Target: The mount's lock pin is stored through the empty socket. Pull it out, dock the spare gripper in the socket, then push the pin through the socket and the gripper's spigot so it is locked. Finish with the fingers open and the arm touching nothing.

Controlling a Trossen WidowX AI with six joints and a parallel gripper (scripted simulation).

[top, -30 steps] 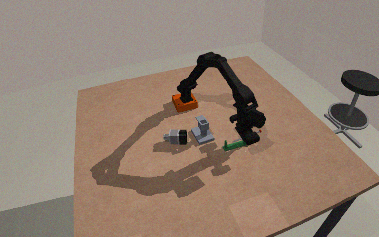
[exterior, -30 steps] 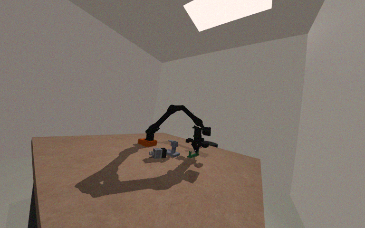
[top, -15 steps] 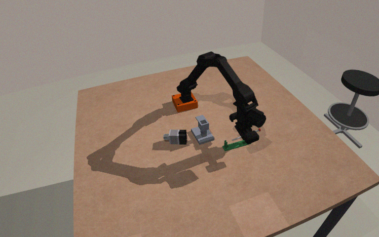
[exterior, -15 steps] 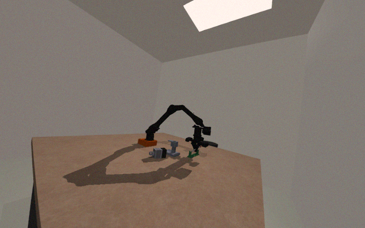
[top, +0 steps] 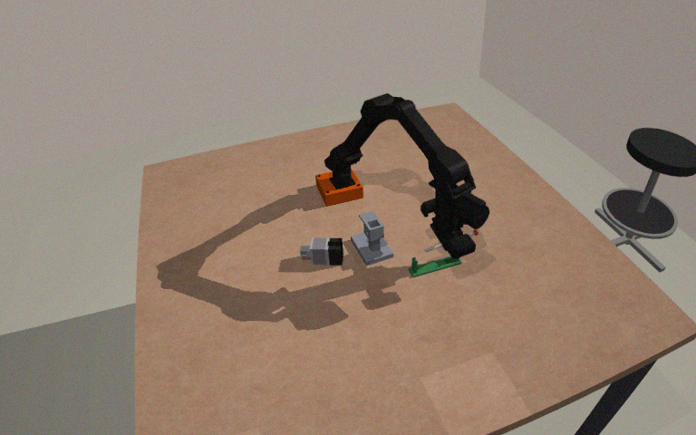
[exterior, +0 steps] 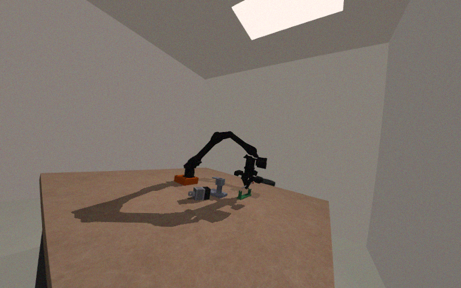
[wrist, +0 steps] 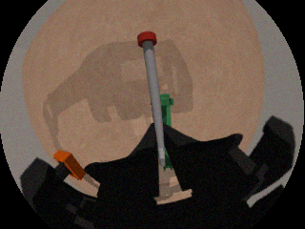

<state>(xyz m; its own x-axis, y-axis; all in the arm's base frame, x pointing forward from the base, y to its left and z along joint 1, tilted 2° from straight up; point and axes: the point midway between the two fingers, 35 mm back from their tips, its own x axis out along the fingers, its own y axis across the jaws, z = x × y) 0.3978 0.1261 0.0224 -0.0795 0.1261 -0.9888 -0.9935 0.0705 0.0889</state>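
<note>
Right now my gripper tip is 3 cm to the left of the green cradle, 2 cm above it and 1 cm short of it. Round my gripper tip: spare gripper (29 cm to the right, 14 cm behind, 1 cm below); then grey mount (15 cm to the right, 12 cm behind, 1 cm above).
</note>
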